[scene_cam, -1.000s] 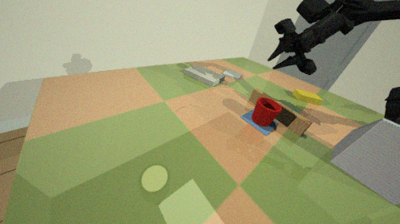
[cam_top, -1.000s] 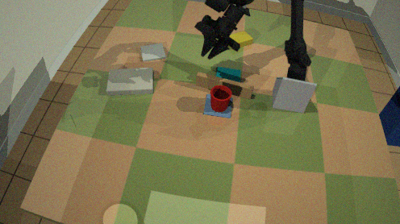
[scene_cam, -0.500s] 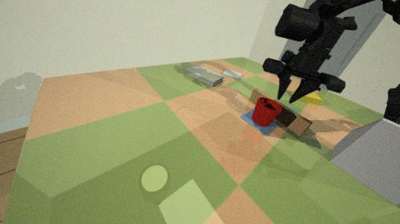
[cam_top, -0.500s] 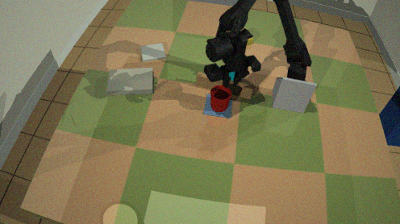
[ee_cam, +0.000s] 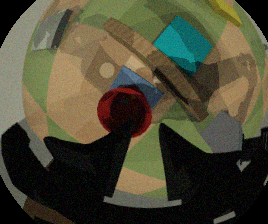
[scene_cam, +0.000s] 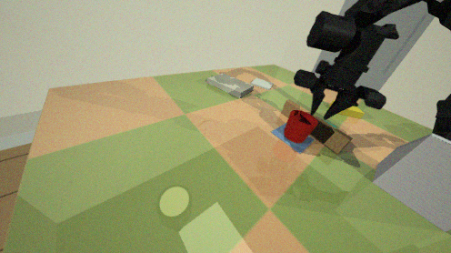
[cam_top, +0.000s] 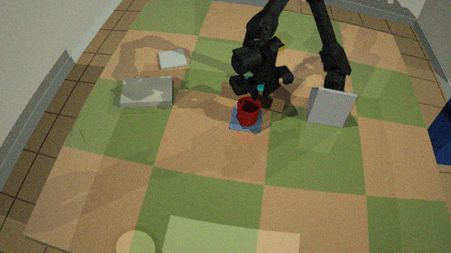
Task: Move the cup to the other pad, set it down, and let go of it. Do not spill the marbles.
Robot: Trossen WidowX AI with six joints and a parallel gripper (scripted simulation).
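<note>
My gripper tip is 30 mm short of the red cup, 10 mm to the right of it and 50 mm above it. Also, from my gripper tip: wooden bar: 20 mm ahead, 70 mm to the right, 70 mm below; then blue pad: 30 mm ahead, 10 mm to the left, 100 mm below; then teal pad: 20 mm ahead, 150 mm to the right, 100 mm below.
</note>
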